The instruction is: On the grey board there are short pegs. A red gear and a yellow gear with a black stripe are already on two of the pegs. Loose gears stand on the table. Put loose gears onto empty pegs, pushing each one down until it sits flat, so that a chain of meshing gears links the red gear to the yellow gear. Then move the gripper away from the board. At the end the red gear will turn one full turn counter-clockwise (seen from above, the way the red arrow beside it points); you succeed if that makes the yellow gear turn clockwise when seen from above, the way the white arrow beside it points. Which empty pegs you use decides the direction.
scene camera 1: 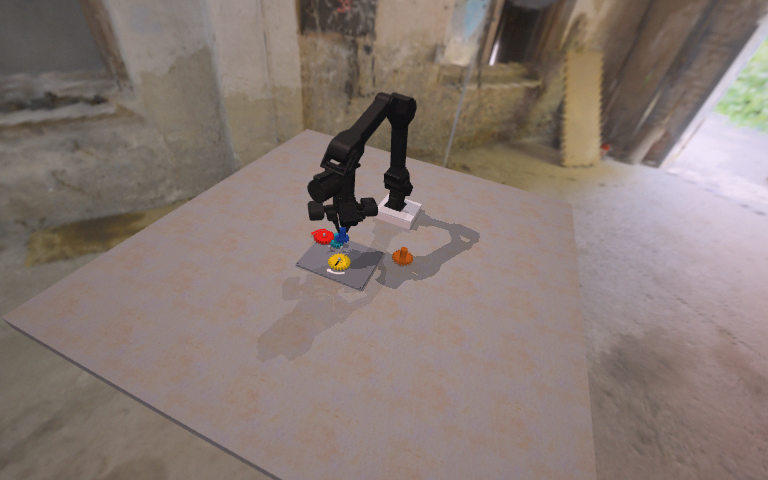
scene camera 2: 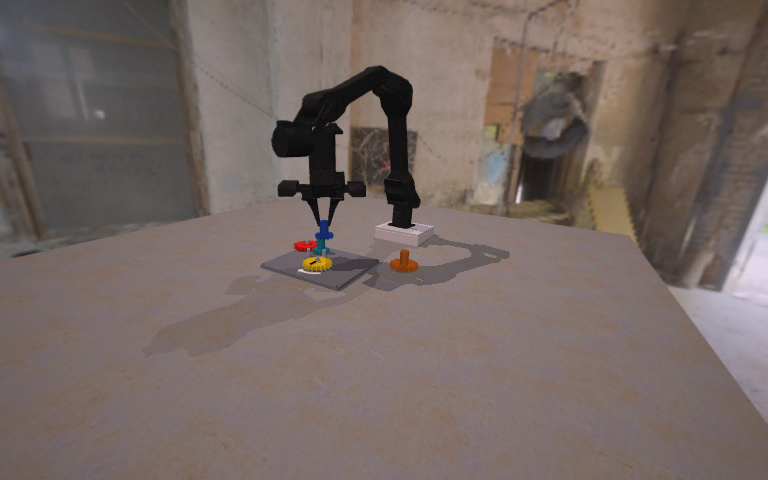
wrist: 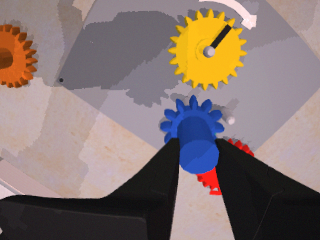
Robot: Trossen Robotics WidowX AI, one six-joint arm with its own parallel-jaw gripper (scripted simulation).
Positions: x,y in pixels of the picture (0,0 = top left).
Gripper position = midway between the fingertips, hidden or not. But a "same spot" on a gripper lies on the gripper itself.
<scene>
my gripper: scene camera 1; scene camera 2; wrist 196,145
same spot on my gripper: (scene camera 2: pixel 306 193) = (scene camera 1: pixel 331 215)
</scene>
